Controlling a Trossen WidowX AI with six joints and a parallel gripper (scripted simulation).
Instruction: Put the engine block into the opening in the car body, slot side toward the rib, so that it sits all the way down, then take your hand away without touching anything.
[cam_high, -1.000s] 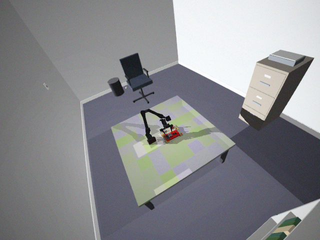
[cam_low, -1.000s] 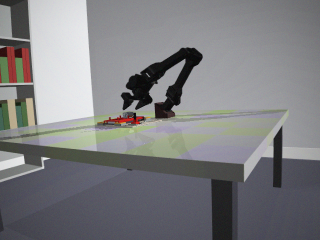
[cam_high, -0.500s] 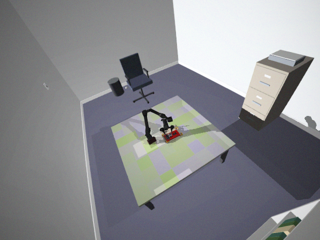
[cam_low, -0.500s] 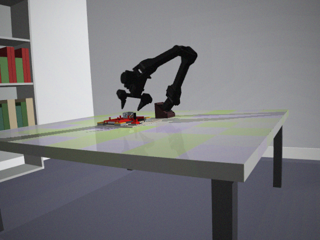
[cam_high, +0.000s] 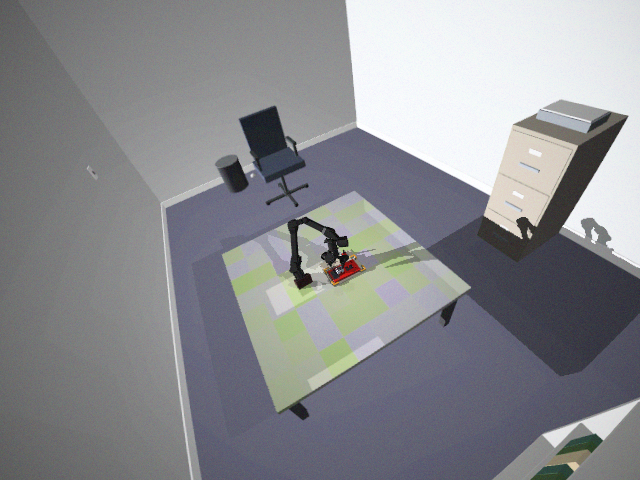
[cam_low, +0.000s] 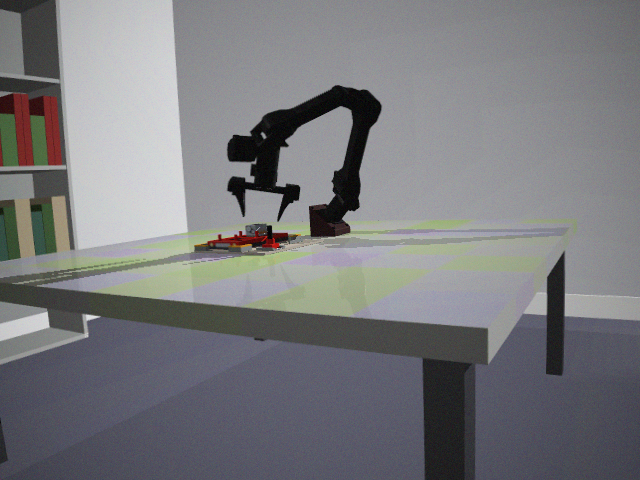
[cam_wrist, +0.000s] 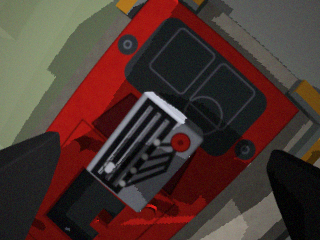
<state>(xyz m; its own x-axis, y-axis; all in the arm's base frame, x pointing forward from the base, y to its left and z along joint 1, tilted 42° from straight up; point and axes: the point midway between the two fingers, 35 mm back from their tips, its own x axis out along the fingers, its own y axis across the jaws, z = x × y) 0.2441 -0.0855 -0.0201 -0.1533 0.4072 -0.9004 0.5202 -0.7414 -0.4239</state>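
My gripper tip is 10 mm short of the grey engine block, 10 mm to the left of it and 30 mm above it. Also, from my gripper tip: short black post 120 mm ahead, 110 mm to the left, 30 mm below.
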